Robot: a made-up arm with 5 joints. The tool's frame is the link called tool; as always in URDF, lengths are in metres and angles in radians. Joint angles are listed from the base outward. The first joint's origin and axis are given. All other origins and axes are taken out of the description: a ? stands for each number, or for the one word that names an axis. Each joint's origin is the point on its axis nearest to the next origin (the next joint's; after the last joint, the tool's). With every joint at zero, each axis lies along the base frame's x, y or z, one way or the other. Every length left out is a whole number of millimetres.
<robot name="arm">
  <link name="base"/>
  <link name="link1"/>
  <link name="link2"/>
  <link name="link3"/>
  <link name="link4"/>
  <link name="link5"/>
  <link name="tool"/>
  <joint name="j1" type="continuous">
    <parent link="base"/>
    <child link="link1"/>
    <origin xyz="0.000 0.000 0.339"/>
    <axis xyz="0 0 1"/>
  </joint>
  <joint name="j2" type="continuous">
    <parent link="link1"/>
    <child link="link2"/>
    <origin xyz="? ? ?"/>
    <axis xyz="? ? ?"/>
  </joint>
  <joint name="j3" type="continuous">
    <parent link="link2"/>
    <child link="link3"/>
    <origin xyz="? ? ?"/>
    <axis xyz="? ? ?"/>
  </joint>
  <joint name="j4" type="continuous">
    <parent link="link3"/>
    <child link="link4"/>
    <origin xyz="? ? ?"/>
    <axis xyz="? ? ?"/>
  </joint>
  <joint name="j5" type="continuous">
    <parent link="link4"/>
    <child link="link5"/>
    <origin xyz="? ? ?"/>
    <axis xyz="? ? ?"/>
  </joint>
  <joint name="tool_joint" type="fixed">
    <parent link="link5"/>
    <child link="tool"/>
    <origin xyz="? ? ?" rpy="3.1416 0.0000 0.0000"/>
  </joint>
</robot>
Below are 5 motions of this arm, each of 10 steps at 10 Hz.
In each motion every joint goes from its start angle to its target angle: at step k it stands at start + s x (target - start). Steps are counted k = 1, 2, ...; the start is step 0. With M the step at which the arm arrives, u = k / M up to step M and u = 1 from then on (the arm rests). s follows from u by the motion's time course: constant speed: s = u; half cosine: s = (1 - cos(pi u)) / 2; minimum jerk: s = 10 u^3 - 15 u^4 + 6 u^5.
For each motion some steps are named. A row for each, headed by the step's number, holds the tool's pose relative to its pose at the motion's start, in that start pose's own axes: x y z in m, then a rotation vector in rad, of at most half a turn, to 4 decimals.
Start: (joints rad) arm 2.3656 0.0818 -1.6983 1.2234 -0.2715
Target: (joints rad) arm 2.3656 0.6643 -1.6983 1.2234 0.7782
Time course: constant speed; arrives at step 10
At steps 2, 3, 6, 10:
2: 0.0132 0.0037 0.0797 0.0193 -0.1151 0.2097
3: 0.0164 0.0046 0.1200 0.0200 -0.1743 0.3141
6: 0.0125 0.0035 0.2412 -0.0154 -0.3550 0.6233
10: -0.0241 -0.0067 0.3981 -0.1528 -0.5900 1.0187

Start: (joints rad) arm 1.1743 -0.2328 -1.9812 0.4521 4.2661
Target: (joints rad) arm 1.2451 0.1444 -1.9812 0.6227 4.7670
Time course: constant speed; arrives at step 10
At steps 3, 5, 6, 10:
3: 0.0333 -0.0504 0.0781 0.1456 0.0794 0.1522
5: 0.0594 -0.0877 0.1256 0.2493 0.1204 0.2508
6: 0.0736 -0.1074 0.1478 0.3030 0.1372 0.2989
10: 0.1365 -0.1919 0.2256 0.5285 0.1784 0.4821

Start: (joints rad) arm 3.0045 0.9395 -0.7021 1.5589 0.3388
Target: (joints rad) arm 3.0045 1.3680 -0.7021 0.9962 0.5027
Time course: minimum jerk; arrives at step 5
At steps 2, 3, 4, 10:
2: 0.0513 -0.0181 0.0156 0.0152 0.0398 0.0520
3: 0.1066 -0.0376 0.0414 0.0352 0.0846 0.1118
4: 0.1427 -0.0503 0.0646 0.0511 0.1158 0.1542
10: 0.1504 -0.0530 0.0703 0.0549 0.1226 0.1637

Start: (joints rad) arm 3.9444 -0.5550 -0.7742 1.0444 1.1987
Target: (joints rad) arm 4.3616 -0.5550 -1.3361 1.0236 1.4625
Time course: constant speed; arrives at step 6
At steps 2, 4, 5, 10:
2: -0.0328 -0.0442 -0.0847 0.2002 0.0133 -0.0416
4: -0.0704 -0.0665 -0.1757 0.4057 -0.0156 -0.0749
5: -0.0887 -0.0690 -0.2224 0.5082 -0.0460 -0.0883
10: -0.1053 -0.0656 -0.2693 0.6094 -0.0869 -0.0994

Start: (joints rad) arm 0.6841 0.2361 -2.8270 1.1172 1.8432
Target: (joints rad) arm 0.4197 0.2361 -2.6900 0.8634 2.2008
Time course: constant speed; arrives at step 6
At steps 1, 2, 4, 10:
1: 0.0166 -0.0046 0.0061 0.0317 0.0361 0.0634
2: 0.0337 -0.0090 0.0113 0.0655 0.0704 0.1259
4: 0.0696 -0.0174 0.0190 0.1393 0.1334 0.2479
10: 0.1072 -0.0250 0.0229 0.2210 0.1883 0.3653

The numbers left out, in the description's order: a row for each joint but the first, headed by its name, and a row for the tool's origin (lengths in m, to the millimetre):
j2: xyz 0.000 0.000 0.000, axis 0 1 0
j3: xyz 0.071 0.000 0.379, axis 0 1 0
j4: xyz 0.080 0.000 -0.354, axis 0 1 0
j5: xyz 0.080 0.000 -0.102, axis 0 0 -1
tool: xyz 0.000 0.000 0.000

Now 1 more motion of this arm.
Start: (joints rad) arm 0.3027 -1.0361 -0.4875 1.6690 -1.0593
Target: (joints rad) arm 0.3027 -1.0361 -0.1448 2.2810 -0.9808
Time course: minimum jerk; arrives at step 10
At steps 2, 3, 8, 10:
2: -0.0017 -0.0031 0.0111 0.0482 -0.0272 0.0045
3: -0.0054 -0.0095 0.0306 0.1353 -0.0771 0.0128
8: -0.0448 -0.0799 0.1393 0.7676 -0.4690 0.0689
10: -0.0483 -0.0860 0.1446 0.8137 -0.4997 0.0724

